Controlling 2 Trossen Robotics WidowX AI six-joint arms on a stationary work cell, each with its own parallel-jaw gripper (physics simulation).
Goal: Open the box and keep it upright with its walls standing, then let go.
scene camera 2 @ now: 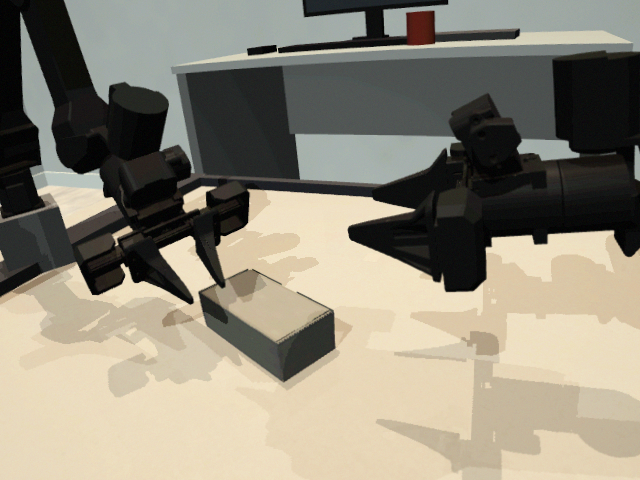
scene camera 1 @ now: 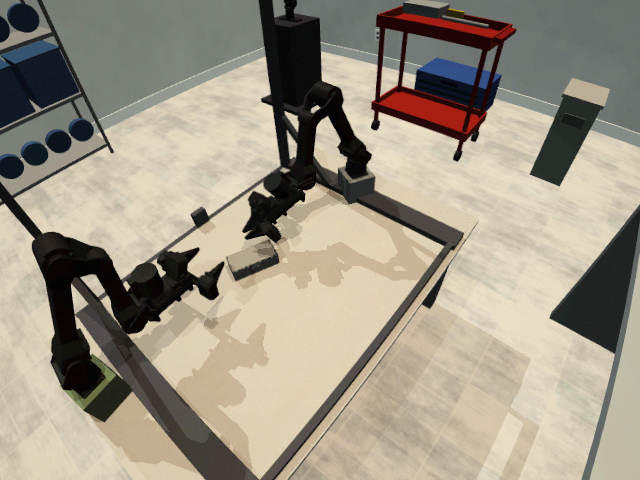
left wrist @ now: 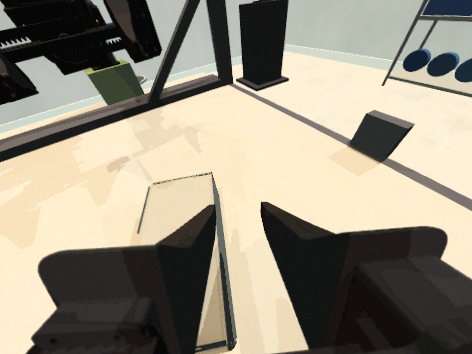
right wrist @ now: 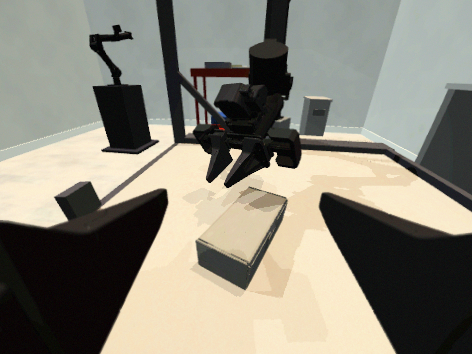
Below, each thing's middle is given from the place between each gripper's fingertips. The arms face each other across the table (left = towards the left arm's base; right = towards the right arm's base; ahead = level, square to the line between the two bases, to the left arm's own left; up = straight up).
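The dark cube [left wrist: 379,134] is 240 mm behind my left hand, 20 mm to the right of it and 50 mm below it. As for my right hand, it is 120 mm to the right of the cube and 130 mm above it, and it is also 290 mm past the cube.
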